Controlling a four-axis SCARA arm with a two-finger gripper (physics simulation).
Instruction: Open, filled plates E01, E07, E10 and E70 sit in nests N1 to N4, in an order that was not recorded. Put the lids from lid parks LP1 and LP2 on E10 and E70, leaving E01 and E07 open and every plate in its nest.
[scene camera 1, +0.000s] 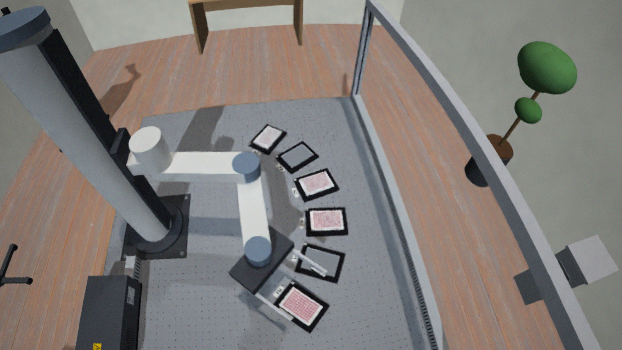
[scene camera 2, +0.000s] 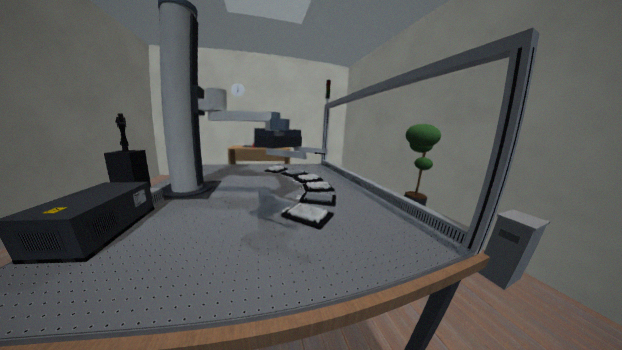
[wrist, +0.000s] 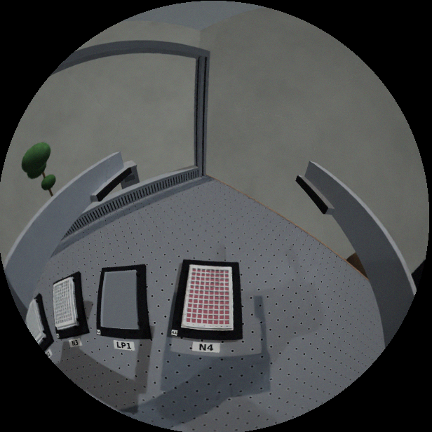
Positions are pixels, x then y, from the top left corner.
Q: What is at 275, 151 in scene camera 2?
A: The gripper.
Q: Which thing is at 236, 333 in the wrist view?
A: A nest N4.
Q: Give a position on a lid park LP1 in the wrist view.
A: At 144, 332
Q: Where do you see the gripper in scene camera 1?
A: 309, 296
